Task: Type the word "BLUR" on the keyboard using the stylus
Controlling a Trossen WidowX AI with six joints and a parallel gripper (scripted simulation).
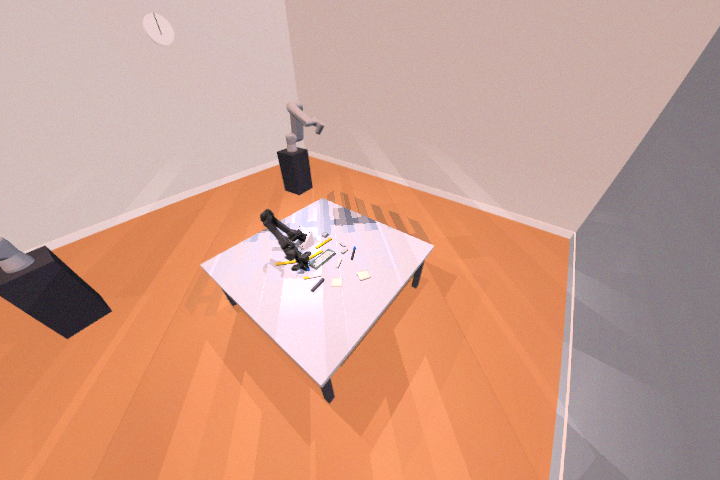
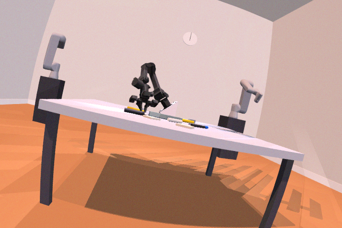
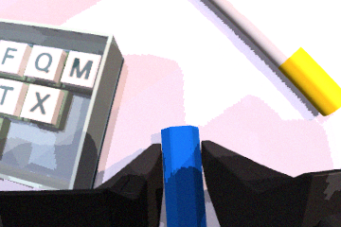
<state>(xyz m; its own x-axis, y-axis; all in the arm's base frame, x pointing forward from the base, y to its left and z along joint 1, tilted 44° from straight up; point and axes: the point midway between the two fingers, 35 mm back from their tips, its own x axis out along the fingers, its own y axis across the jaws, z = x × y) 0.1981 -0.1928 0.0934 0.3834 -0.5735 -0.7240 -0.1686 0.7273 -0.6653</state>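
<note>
The blue stylus is 7 cm behind my gripper tip and 1 cm to the right of it.
</note>
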